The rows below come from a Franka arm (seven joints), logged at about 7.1 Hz.
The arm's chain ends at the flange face. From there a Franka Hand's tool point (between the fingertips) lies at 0.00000 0.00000 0.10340 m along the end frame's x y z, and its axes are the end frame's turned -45 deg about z.
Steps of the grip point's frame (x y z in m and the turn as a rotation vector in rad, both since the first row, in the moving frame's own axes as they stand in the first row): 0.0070 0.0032 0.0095 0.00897 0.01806 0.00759; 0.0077 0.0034 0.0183 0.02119 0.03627 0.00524; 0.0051 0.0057 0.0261 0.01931 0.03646 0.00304; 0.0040 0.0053 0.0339 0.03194 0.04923 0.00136; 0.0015 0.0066 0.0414 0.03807 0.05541 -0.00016
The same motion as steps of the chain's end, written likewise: 0.0065 -0.0007 0.0095 0.01911 0.00643 0.00759; 0.0067 0.0012 0.0184 0.04063 0.01066 0.00524; 0.0064 0.0045 0.0262 0.03944 0.01213 0.00304; 0.0053 0.0068 0.0341 0.05740 0.01223 0.00136; 0.0045 0.0104 0.0416 0.06610 0.01226 -0.00016
